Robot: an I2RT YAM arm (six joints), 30 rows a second.
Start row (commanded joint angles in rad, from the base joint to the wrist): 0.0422 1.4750 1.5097 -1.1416 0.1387 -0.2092
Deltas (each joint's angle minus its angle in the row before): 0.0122 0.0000 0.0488 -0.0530 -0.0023 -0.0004; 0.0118 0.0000 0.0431 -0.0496 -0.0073 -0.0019; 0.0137 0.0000 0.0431 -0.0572 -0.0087 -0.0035; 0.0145 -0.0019 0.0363 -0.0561 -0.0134 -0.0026; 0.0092 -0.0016 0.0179 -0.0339 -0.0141 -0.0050; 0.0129 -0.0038 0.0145 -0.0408 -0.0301 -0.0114; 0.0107 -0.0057 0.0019 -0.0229 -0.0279 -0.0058; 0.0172 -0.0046 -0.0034 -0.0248 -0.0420 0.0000; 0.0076 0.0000 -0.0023 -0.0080 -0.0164 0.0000; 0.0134 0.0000 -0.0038 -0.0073 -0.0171 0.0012; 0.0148 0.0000 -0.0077 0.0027 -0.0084 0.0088; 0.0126 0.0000 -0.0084 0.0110 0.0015 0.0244; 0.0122 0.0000 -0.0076 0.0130 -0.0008 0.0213; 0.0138 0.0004 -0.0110 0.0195 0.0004 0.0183; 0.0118 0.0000 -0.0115 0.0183 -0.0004 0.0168
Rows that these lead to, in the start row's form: 0.0544 1.4750 1.5585 -1.1946 0.1364 -0.2096; 0.0662 1.4750 1.6016 -1.2442 0.1291 -0.2115; 0.0799 1.4750 1.6447 -1.3014 0.1204 -0.2150; 0.0944 1.4731 1.6810 -1.3575 0.1070 -0.2176; 0.1036 1.4715 1.6989 -1.3914 0.0929 -0.2226; 0.1165 1.4677 1.7134 -1.4322 0.0628 -0.2340; 0.1272 1.4620 1.7153 -1.4551 0.0349 -0.2398; 0.1444 1.4574 1.7119 -1.4799 -0.0071 -0.2398; 0.1520 1.4574 1.7096 -1.4879 -0.0235 -0.2398; 0.1654 1.4574 1.7058 -1.4952 -0.0406 -0.2386; 0.1802 1.4574 1.6981 -1.4925 -0.0490 -0.2298; 0.1928 1.4574 1.6897 -1.4815 -0.0475 -0.2054; 0.2050 1.4574 1.6821 -1.4685 -0.0483 -0.1841; 0.2188 1.4578 1.6711 -1.4490 -0.0479 -0.1658; 0.2306 1.4578 1.6596 -1.4307 -0.0483 -0.1490
